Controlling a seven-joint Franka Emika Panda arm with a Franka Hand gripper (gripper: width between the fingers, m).
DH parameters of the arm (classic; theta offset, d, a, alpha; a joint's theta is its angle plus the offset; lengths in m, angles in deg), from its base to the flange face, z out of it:
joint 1: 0 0.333 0 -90
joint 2: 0 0 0 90
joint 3: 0 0.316 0.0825 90
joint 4: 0 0 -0.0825 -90
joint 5: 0 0.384 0 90
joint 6: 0 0 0.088 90
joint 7: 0 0.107 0 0
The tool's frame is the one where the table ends.
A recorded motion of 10 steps. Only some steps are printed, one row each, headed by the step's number.
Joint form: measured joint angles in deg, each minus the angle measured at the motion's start. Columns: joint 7, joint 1, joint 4, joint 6, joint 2, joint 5, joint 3.
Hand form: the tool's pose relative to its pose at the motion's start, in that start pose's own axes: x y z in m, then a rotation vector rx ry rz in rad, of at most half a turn. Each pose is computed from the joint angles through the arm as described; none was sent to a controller.
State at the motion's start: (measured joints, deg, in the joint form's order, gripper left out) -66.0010 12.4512 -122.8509 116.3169 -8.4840 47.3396 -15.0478
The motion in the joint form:
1: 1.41 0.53 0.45 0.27 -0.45 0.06 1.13
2: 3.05 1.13 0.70 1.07 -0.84 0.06 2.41
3: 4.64 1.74 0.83 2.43 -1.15 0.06 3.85
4: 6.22 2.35 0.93 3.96 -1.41 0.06 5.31
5: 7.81 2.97 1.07 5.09 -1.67 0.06 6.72
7: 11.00 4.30 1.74 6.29 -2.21 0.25 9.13
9: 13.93 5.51 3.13 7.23 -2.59 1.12 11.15
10: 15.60 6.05 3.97 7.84 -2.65 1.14 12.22
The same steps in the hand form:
1: 0.0111 -0.0119 0.0039 0.0048 0.0003 -0.0064
2: 0.0216 -0.0242 0.0098 0.0050 -0.0004 -0.0091
3: 0.0317 -0.0365 0.0171 -0.0006 0.0003 -0.0127
4: 0.0413 -0.0489 0.0246 -0.0078 0.0023 -0.0160
5: 0.0503 -0.0622 0.0322 -0.0092 0.0022 -0.0191
7: 0.0679 -0.0903 0.0443 0.0013 0.0034 -0.0233
9: 0.0871 -0.1176 0.0506 0.0159 0.0213 -0.0246
10: 0.0967 -0.1310 0.0535 0.0182 0.0274 -0.0256

